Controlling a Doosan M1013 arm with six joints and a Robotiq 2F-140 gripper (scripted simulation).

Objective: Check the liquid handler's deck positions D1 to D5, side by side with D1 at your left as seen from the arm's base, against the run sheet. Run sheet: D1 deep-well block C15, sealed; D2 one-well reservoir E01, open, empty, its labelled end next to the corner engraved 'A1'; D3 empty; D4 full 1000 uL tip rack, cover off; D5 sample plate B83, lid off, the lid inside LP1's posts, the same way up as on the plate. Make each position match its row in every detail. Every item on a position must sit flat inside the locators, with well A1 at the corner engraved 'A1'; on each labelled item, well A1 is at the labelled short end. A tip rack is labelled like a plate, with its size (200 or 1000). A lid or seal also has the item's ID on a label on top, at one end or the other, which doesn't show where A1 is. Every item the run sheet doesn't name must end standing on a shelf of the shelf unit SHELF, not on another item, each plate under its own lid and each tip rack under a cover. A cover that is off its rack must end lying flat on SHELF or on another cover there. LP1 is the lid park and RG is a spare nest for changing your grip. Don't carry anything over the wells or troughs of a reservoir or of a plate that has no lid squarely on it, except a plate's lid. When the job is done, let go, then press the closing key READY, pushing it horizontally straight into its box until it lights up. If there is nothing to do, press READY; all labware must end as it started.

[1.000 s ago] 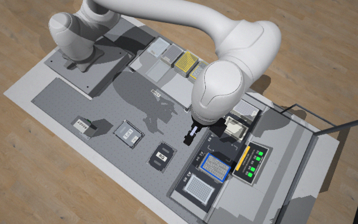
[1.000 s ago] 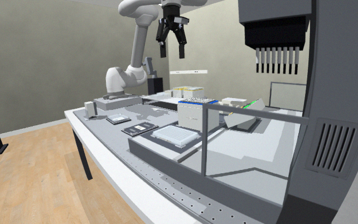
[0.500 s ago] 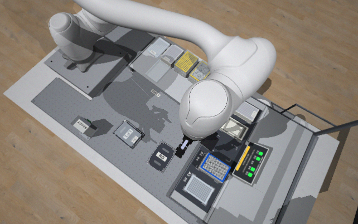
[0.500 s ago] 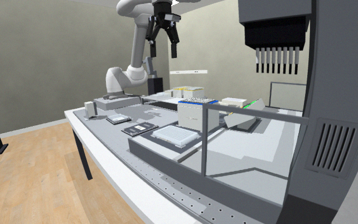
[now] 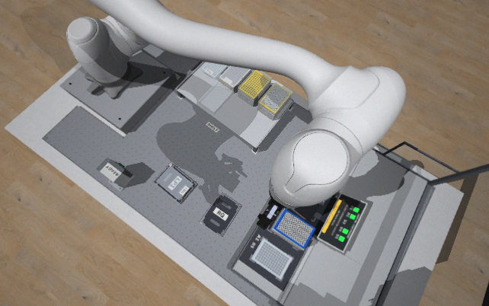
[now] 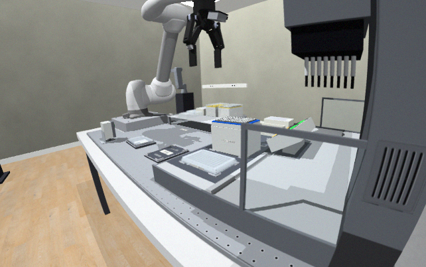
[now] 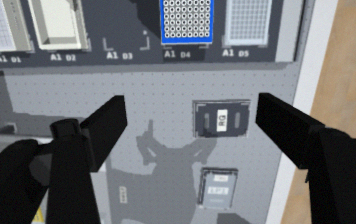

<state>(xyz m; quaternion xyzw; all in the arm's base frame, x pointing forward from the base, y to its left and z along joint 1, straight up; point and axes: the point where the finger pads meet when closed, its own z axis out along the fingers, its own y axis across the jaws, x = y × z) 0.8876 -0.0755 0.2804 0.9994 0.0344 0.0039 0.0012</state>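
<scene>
The blue-rimmed tip rack lies 11 cm ahead of my hand and 22 cm below it. Also, from my hand: deep-well block 9 cm ahead, 38 cm to the left, 26 cm below; then cream reservoir 10 cm ahead, 25 cm to the left, 28 cm below; then shelf 40 cm behind, 33 cm to the left, 27 cm below.
</scene>
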